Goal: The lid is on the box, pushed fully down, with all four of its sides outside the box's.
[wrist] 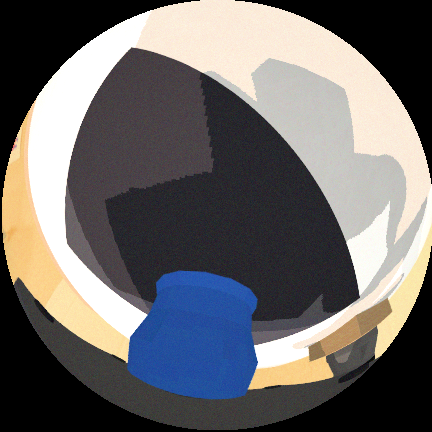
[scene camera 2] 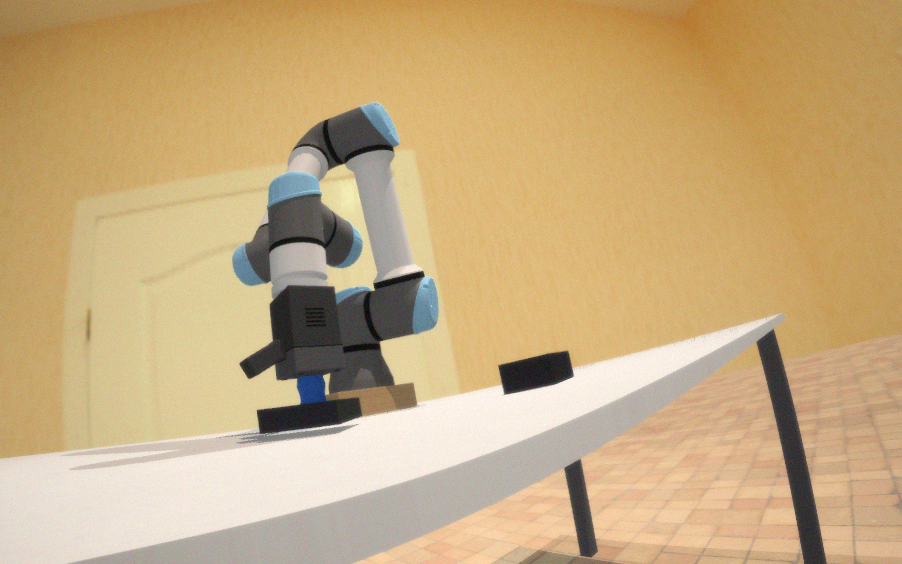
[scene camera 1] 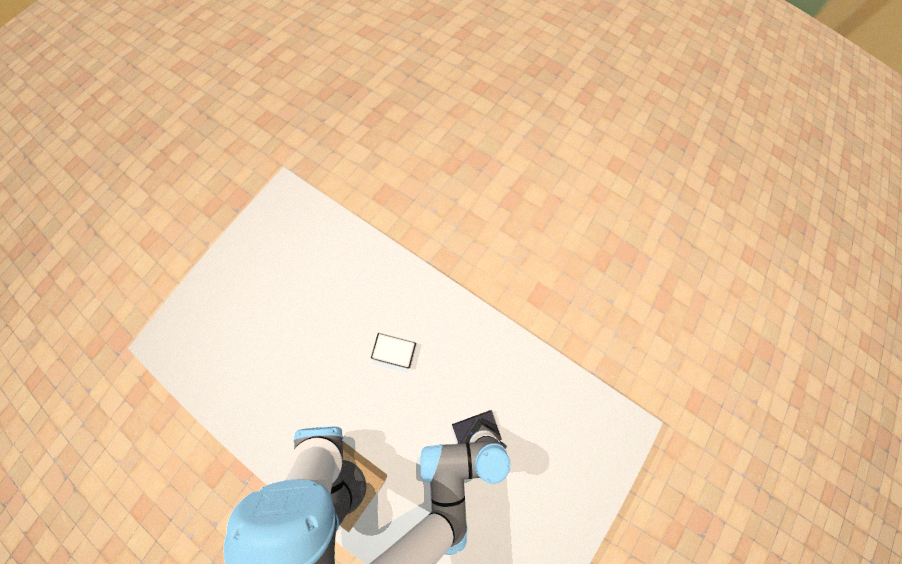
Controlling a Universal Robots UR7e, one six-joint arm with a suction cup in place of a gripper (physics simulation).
Scene:
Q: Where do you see the suction cup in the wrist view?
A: At 196,340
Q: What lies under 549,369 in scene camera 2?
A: A box.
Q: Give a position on a lid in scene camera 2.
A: At 334,412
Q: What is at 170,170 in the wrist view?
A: A lid.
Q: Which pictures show the suction cup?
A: The wrist view and scene camera 2 only.

